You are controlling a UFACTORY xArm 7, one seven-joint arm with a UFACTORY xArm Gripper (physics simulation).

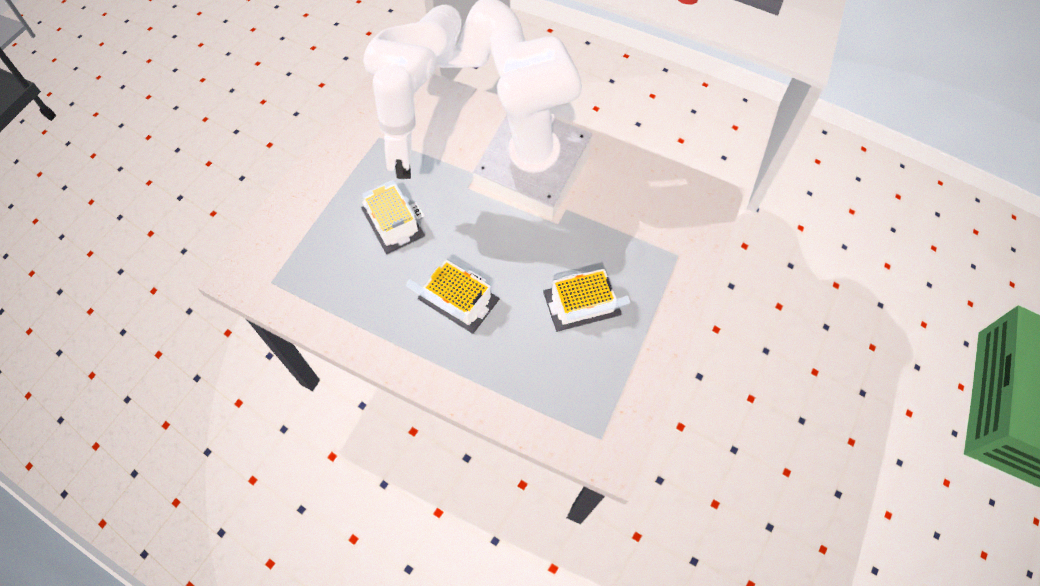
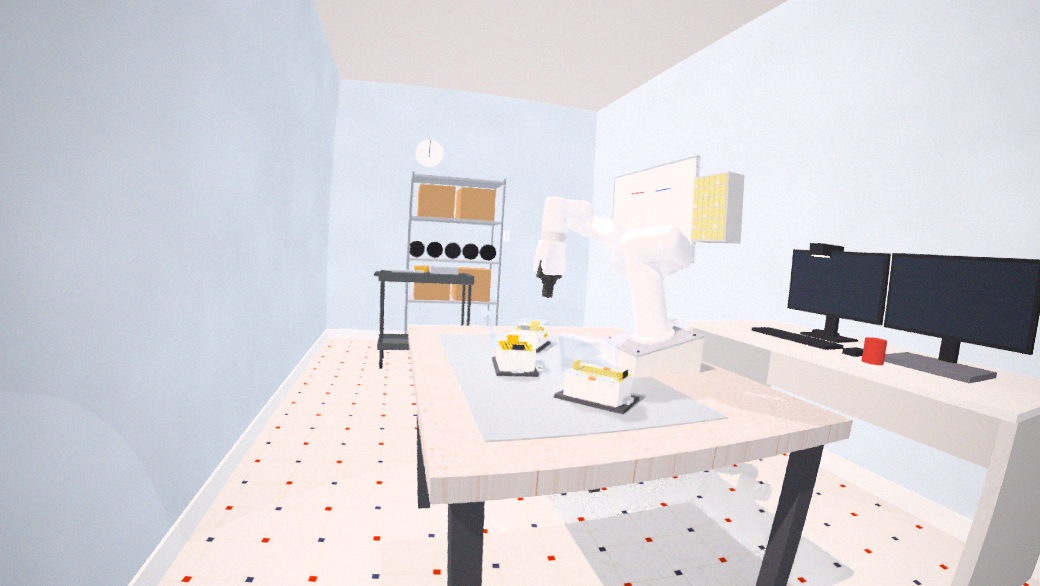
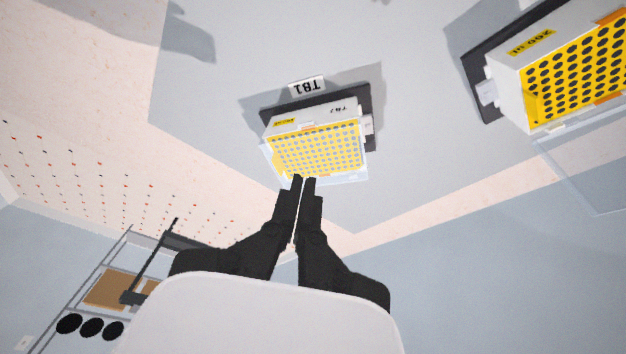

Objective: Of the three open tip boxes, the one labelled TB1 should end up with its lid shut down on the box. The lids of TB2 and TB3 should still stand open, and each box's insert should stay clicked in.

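Places are measured from the arm's base along level axes (x ahead, y left, z up), in millimetres.
Pixels of known places: gripper, fingertip midpoint: (image 1: 403, 176) (image 2: 547, 297) (image 3: 302, 188); arm's base at its link origin: (image 1: 534, 149) (image 2: 653, 336).
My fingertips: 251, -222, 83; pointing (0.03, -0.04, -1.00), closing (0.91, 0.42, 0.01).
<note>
Ahead of a thing's pixels: the offset from my fingertips to its top centre, as dx, dy, dz. "spot": to the spot under its first point. Level surfaces: height alone.
TB1 @(+24, -32, -86) (image 1: 391, 212) (image 3: 316, 145) stands on its dark base, with its label card @(spot: -20, +2, -161) (image 3: 306, 86) beside it. Its clear lid lies down over the yellow insert, which shows paler through it; whether it is fully latched I cannot tell. My gripper (image 1: 403, 174) (image 2: 547, 294) (image 3: 302, 188) is shut and empty, raised above the table near TB1's robot-side end. The middle box @(+165, +200, -89) (image 1: 457, 288) (image 2: 515, 358) (image 3: 580, 75) has its clear lid @(spot: +228, +150, -63) (image 3: 590, 165) standing open. The third box @(+57, +458, -97) (image 1: 583, 294) (image 2: 598, 384) also has a clear lid (image 2: 588, 351) standing open. Their yellow inserts sit in the boxes; which is TB2 or TB3 is unreadable.
The boxes stand on a grey mat @(dz -163) (image 1: 524, 363) (image 2: 502, 422) on the table @(dz -167) (image 1: 436, 407). The arm's base plate (image 1: 534, 185) stands behind the mat. A desk with monitors (image 2: 836, 287) and a red mug (image 2: 874, 351) stands beside the table. A shelf rack (image 2: 458, 181) stands at the far wall.
</note>
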